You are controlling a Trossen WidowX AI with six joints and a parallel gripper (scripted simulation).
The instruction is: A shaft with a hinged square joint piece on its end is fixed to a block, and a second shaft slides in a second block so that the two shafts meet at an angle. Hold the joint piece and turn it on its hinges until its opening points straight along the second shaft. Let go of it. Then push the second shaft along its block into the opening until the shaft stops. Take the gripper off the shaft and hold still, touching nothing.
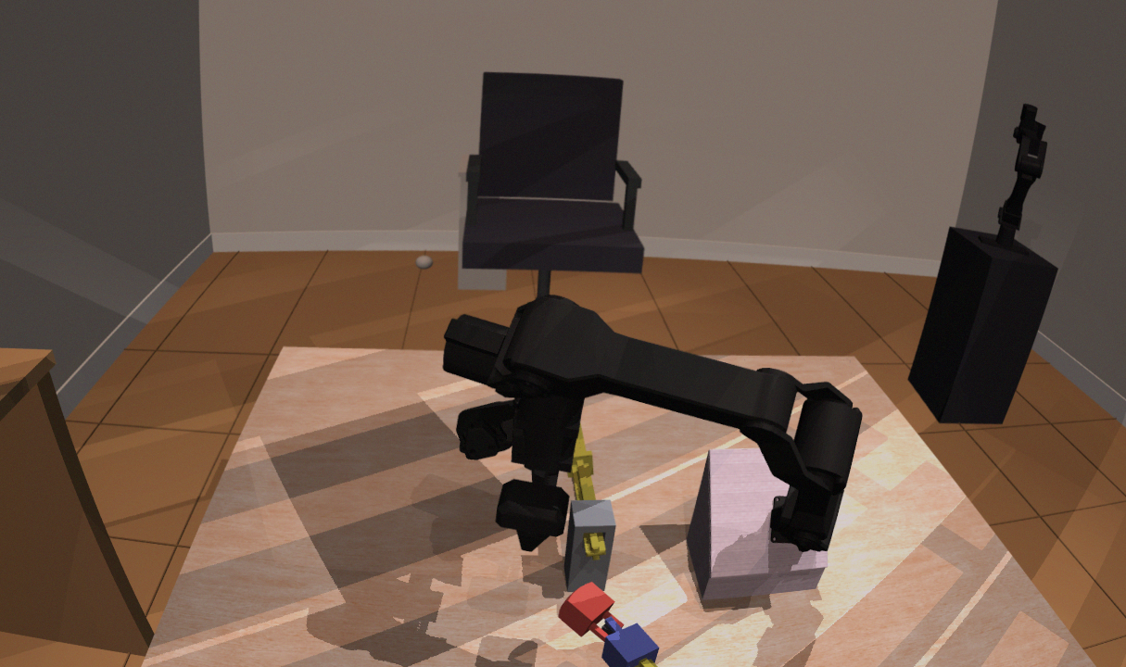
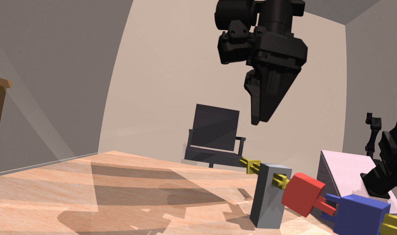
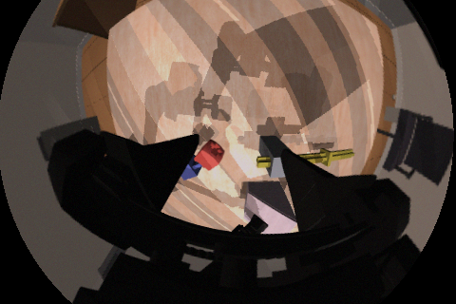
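The red square joint piece is 70 mm behind my gripper tip, 60 mm to the left of it and 90 mm below it.
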